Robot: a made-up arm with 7 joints. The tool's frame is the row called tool.
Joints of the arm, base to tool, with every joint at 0 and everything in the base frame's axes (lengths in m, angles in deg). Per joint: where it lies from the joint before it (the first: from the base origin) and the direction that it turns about. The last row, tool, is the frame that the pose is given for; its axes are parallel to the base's.
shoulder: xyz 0 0 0.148 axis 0 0 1
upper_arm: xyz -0.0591 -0.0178 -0.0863 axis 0 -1 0
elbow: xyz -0.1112 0.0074 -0.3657 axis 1 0 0
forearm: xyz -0.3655 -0.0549 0.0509 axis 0 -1 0
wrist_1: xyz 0.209 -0.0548 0.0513 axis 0 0 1
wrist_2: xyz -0.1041 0.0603 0.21 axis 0 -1 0
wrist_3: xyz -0.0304 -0.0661 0.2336 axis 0 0 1
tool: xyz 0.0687 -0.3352 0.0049
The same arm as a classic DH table. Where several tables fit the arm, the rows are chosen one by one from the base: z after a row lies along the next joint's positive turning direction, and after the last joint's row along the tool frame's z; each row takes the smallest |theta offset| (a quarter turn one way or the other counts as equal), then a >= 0, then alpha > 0; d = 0 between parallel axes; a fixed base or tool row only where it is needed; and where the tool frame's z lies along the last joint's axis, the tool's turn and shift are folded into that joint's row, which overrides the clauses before.
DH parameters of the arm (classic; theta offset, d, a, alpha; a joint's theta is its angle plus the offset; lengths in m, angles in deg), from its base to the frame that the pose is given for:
shoulder: 0 0.0617 -0.0591 90
upper_arm: -90 0.0104 0.3657 -90
elbow: 0 -0.4767 -0.0509 90
forearm: 90 0.1097 0.209 -90
wrist_1: 0 0.2613 -0.1041 90
wrist_2: 0 0.0058 -0.0304 -90
wrist_3: -78.42 0 0.3422 0
tool (fixed): 78.42 0.2385 0 0

